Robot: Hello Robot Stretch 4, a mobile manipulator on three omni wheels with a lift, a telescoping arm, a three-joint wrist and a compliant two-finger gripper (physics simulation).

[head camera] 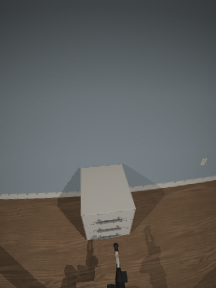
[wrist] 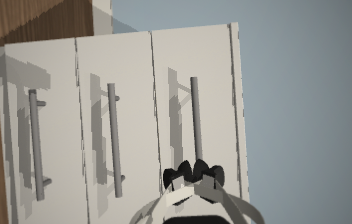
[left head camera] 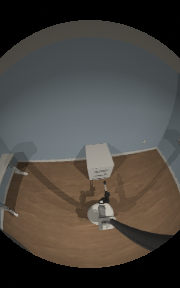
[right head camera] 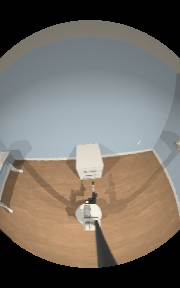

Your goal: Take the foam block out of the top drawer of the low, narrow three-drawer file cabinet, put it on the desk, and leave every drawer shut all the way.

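Places are measured from the robot's base along level axes (x up, y ahead, z left), in centimetres.
Where they show: gripper, fingertip midpoint: (head camera: 115, 243) (wrist: 194, 173) (left head camera: 104, 180) (right head camera: 92, 181).
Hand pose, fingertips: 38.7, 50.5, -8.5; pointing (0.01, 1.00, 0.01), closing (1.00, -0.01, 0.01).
Observation:
After its pixels a point has its place, as x, y, z.
The white three-drawer file cabinet (head camera: 104, 190) @[49.2, 91.4, -2.6] (left head camera: 98, 154) @[49.2, 94.7, -4.0] (right head camera: 88, 154) @[49.2, 94.9, -3.9] stands against the wall. In the wrist view it appears turned sideways, with the top drawer (wrist: 215, 75) @[44.2, 69.4, 6.2] at the right; all three drawer fronts look flush. The top drawer's grey bar handle (wrist: 195, 115) @[39.7, 66.2, -1.5] runs down behind the fingertips. My gripper (head camera: 116, 246) @[38.7, 50.5, -8.5] (left head camera: 104, 183) @[38.7, 50.5, -8.5] (right head camera: 93, 183) @[38.7, 50.5, -8.5] (wrist: 194, 173) @[38.7, 50.5, -8.5] is shut, its fingertips together with nothing seen between them, a little in front of the cabinet face and apart from the handle. The foam block does not show. A white desk (left head camera: 5, 164) @[69.2, 53.1, 195.2] (right head camera: 3, 159) @[69.2, 60.1, 191.2] shows in part at the left edge.
The desk's pale legs (left head camera: 10, 212) (right head camera: 6, 207) reach out over the wooden floor (head camera: 40, 225) @[-2.8, 86.4, 68.0]. My round white base (left head camera: 93, 214) @[18.7, -0.8, 10.4] (right head camera: 82, 214) @[18.7, -1.6, 8.6] stands in front of the cabinet. A blue wall (head camera: 105, 100) @[115.8, 127.4, -5.8] rises behind it. Part of a pale object (right head camera: 178, 143) @[83.1, 72.0, -209.2] shows at the right edge.

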